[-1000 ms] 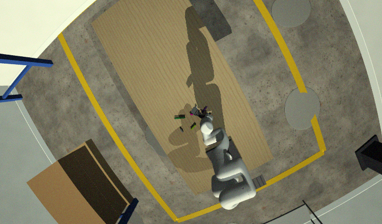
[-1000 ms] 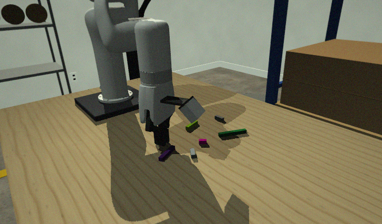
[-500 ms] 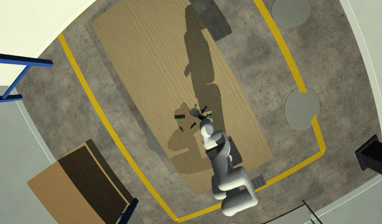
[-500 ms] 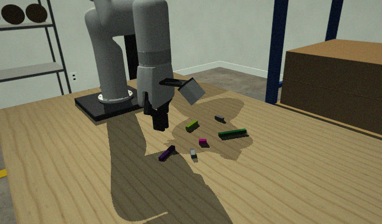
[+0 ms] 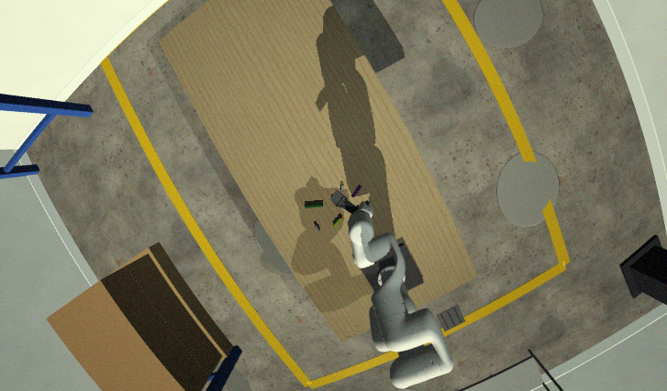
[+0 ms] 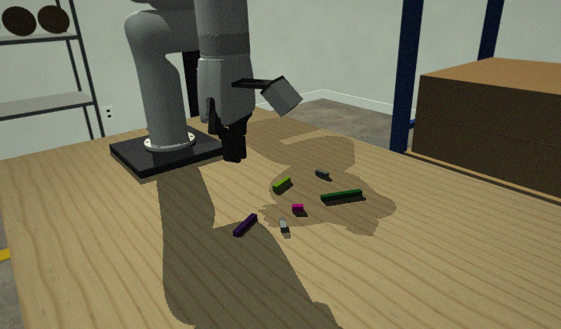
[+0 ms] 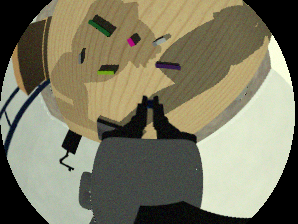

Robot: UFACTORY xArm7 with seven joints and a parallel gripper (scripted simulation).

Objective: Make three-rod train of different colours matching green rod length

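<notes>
The purple rod is 50 mm ahead of my hand, 30 mm to the right of it and 120 mm below it. The rest, counted from my hand: lime rod (10 mm behind, 120 mm to the left, 120 mm below); magenta rod (80 mm ahead, 70 mm to the left, 120 mm below); blue rod (20 mm below).
</notes>
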